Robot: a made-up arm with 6 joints.
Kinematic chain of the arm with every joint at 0, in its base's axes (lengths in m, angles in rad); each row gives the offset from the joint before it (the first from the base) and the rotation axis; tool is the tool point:
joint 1: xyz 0 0 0.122 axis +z
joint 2: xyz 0 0 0 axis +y
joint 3: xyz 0 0 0.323 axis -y
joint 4: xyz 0 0 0 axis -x
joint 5: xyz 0.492 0 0 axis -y
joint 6: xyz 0 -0.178 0 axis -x
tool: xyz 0 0 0
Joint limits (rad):
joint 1: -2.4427..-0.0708
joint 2: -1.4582..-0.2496
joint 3: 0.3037..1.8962
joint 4: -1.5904..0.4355
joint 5: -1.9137..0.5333
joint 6: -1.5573..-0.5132
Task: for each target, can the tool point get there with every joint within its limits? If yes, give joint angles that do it. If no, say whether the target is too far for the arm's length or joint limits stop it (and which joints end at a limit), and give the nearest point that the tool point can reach.
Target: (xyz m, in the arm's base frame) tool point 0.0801 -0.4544 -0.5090
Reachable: no: joint limits stop it (at a limit: joint 2, joint 3) | nearest point 0.0751 -0.4258 0.5421 | short by 1.051 m
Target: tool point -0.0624 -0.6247 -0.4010
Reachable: no: joint limits stop it (at a limit: joint 2, joint 3) | nearest point -0.0430 -0.4302 0.5421 | short by 0.963 m
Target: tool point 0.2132 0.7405 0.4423
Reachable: yes | joints -2.0812 -1.1612 1.5238 0.1586 -0.9663 -0.7047
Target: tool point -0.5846 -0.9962 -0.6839
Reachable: no: too far | nearest point -0.7954 -0.1054 -0.0190 | short by 1.131 m
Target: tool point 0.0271 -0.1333 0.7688
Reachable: yes | joints -0.8824 -0.7064 0.5020 -1.2045 -0.9534 -0.7531
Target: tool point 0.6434 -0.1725 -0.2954
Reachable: no: joint limits stop it (at a limit: joint 1, joint 2, joint 3, joint 4) | nearest point 0.4979 0.6292 -0.0190 | short by 0.860 m
